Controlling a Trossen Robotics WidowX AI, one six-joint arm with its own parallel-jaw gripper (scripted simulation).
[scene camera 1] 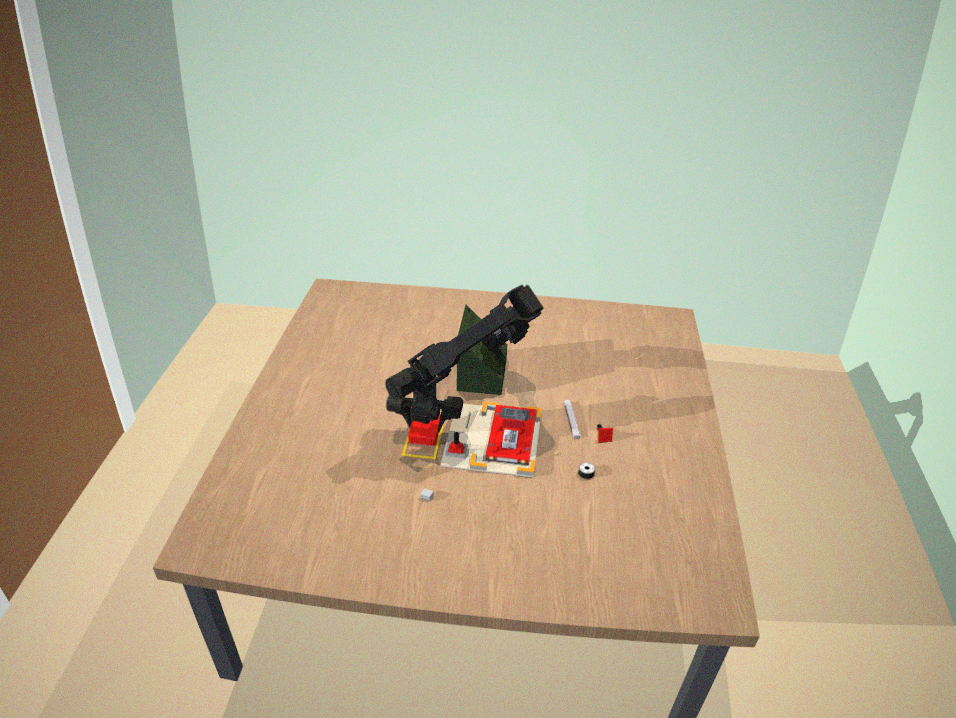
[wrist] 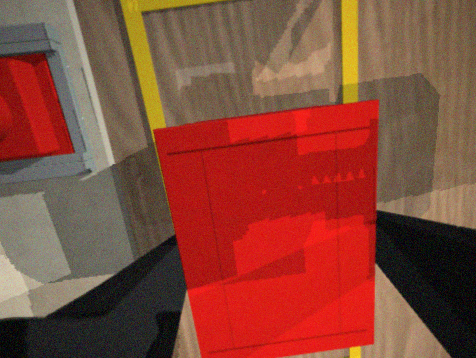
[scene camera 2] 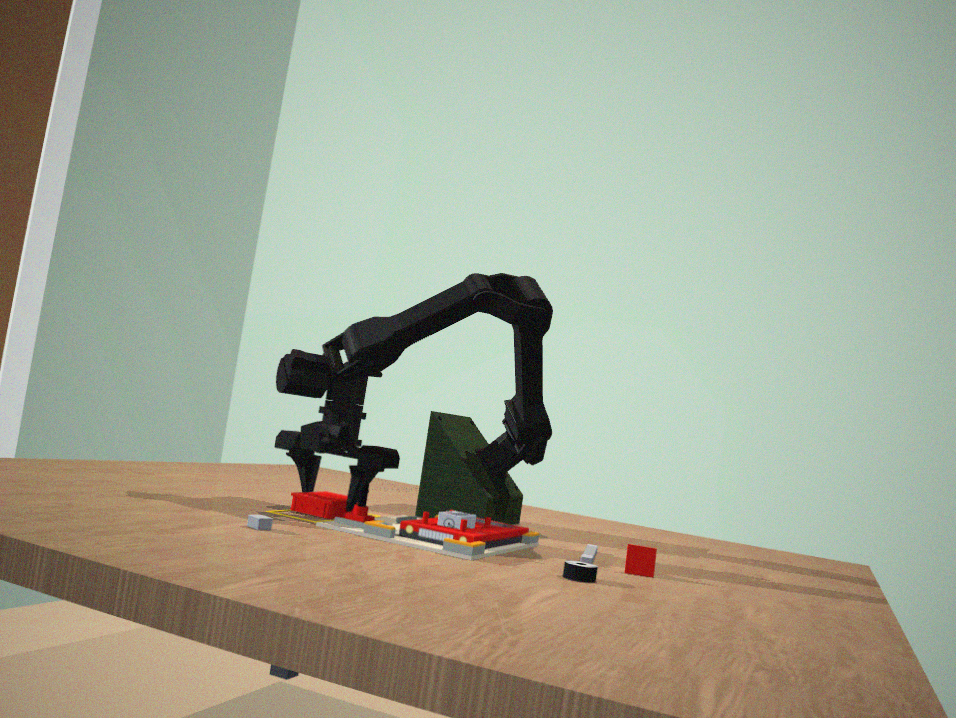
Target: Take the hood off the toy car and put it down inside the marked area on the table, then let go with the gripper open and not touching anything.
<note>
My gripper carries a red hood.
My gripper is seen too in scene camera 1 and in the wrist view.
</note>
